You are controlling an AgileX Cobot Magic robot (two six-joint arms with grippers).
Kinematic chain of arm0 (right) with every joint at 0, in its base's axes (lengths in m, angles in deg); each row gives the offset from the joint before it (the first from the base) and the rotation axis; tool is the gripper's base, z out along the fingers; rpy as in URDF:
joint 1: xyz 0 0 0.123 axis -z
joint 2: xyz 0 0 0 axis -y
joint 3: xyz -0.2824 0 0.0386 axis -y
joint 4: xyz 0.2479 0 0.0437 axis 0.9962 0 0.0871
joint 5: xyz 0 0 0 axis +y
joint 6: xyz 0.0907 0 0.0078 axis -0.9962 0 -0.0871
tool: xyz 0 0 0 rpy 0 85 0
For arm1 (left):
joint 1: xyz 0 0 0.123 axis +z
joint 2: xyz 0 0 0 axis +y
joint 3: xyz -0.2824 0 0.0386 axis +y
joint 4: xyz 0.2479 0 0.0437 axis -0.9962 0 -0.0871
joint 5: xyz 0 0 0 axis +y
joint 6: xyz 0.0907 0 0.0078 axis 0.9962 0 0.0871
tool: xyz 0 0 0 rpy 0 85 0
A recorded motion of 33 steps. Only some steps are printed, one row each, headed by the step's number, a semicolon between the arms.
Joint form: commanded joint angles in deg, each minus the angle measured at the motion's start. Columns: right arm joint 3, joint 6, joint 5, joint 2, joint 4, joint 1; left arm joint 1, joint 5, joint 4, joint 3, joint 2, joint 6.
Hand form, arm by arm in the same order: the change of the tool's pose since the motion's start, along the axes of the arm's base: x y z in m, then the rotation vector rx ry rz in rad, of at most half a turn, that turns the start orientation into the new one. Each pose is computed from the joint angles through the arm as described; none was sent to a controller.
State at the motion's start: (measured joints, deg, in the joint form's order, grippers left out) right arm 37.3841 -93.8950 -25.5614 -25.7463 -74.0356 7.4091; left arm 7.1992 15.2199 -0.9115 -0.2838 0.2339 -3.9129
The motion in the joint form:
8: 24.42 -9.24 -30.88 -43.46 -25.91 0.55; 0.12 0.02 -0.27 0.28 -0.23 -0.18
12: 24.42 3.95 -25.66 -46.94 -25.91 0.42; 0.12 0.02 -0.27 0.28 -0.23 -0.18
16: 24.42 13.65 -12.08 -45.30 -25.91 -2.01; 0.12 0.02 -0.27 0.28 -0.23 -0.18
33: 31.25 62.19 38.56 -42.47 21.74 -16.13; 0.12 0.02 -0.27 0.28 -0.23 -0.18
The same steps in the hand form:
8: 0.1689 0.0130 -0.0102 -0.3281 0.4479 0.4951; -0.0002 0.0002 -0.0015 0.0014 0.0014 0.0031
12: 0.1908 0.0057 -0.0249 -0.4950 0.3797 0.3953; -0.0002 0.0002 -0.0015 0.0014 0.0014 0.0031
16: 0.1954 0.0012 -0.0161 -0.6449 0.2857 0.1684; -0.0002 0.0002 -0.0015 0.0014 0.0014 0.0031
33: 0.1912 -0.0035 0.0338 -0.6046 0.3302 -0.4387; -0.0002 0.0002 -0.0015 0.0014 0.0014 0.0031

